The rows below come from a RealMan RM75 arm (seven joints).
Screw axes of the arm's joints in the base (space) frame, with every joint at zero. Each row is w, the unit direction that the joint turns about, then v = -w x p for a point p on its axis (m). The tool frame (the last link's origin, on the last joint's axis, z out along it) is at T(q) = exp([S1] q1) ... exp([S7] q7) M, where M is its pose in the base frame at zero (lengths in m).
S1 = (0, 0, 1, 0, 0, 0)
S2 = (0, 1, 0, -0.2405, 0, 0)
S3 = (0, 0, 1, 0, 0, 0)
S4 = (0, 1, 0, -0.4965, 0, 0)
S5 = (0, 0, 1, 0, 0, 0)
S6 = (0, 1, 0, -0.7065, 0, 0)
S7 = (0, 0, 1, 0, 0, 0)
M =
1 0 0 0
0 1 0 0
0 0 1 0.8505
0 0 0 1
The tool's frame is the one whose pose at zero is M.
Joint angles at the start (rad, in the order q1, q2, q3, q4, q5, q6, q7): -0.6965, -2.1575, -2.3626, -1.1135, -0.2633, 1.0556, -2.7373
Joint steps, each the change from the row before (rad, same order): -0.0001, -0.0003, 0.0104, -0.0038, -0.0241, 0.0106, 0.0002; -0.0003, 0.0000, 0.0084, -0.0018, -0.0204, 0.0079, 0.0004; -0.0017, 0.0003, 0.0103, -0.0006, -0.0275, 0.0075, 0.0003; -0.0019, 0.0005, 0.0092, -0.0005, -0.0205, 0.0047, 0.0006; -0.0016, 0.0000, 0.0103, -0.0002, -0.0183, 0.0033, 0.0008; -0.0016, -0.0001, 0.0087, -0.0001, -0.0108, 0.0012, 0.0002; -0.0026, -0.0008, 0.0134, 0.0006, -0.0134, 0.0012, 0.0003; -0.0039, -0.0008, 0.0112, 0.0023, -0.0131, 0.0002, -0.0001; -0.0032, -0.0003, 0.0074, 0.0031, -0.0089, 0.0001, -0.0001; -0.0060, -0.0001, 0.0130, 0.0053, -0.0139, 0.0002, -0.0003; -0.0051, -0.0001, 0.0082, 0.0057, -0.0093, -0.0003, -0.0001; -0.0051, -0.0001, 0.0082, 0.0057, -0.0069, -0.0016, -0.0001
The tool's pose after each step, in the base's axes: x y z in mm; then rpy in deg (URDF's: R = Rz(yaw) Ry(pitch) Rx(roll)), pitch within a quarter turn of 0, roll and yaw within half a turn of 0. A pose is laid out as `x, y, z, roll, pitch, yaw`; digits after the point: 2 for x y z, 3 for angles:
-253.19, 428.22, 65.89, -137.354, -29.091, 61.056
-249.30, 428.43, 63.49, -138.542, -29.102, 61.100
-243.92, 429.14, 60.44, -140.088, -29.232, 61.101
-239.43, 429.90, 58.19, -141.165, -29.273, 60.949
-235.12, 430.54, 55.70, -142.104, -29.222, 60.726
-231.92, 431.12, 53.87, -142.617, -29.106, 60.454
-227.34, 431.84, 50.75, -143.289, -28.819, 60.037
-222.83, 432.73, 47.65, -144.005, -28.627, 59.705
-219.87, 433.32, 45.34, -144.534, -28.464, 59.535
-214.77, 434.37, 41.57, -145.344, -28.132, 59.186
-211.34, 435.12, 38.67, -145.949, -27.881, 59.008
-208.20, 435.93, 35.97, -146.375, -27.609, 58.761

